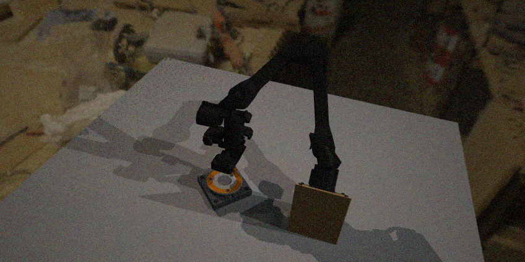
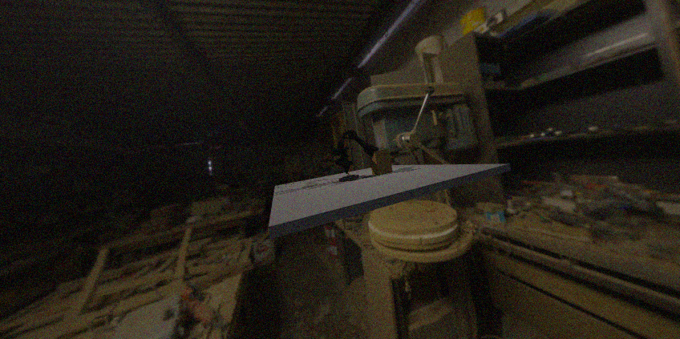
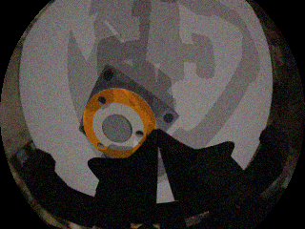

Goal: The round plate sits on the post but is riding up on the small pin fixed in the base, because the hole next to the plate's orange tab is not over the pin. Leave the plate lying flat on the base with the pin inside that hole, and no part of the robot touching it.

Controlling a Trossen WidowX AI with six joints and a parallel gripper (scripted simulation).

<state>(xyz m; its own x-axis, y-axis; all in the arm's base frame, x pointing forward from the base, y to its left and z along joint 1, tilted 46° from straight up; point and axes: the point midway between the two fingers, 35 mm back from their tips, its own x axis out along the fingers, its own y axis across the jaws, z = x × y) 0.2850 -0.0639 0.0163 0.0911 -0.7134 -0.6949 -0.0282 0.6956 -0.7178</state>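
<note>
Now: gripper tip 5 cm to the right of the base and 2 cm above it.
</note>
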